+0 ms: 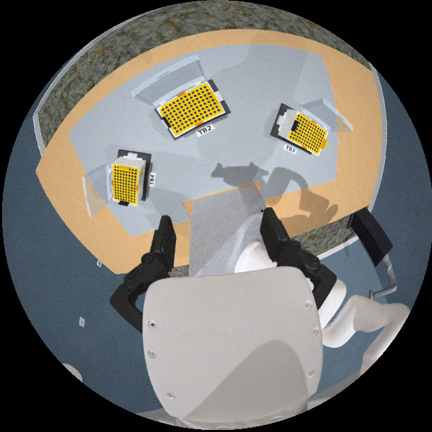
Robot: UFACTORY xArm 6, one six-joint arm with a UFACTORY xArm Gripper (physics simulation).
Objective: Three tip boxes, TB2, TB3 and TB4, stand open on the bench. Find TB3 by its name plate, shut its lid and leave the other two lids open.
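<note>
TB3 [306, 133], a white box with a yellow perforated rack on a dark base, stands at the right; its name plate [290, 149] lies in front. Its clear lid [327, 114] stands open on the far right side. TB2 [191, 109] stands at the back middle, its clear lid [170, 80] open behind it. TB4 [127, 181] stands at the left, its clear lid [95, 189] open on its left side. My gripper [217, 222] is open with nothing between its fingers. It hangs high, nearer the front edge than the boxes.
The boxes stand on a grey-blue mat [220, 155] on a wooden bench [65, 172]. A grey block-like pedestal [220, 220] and white robot arm parts [355, 320] show at the front. A black object with a grey handle [372, 237] is at the lower right. Arm shadows fall on the mat.
</note>
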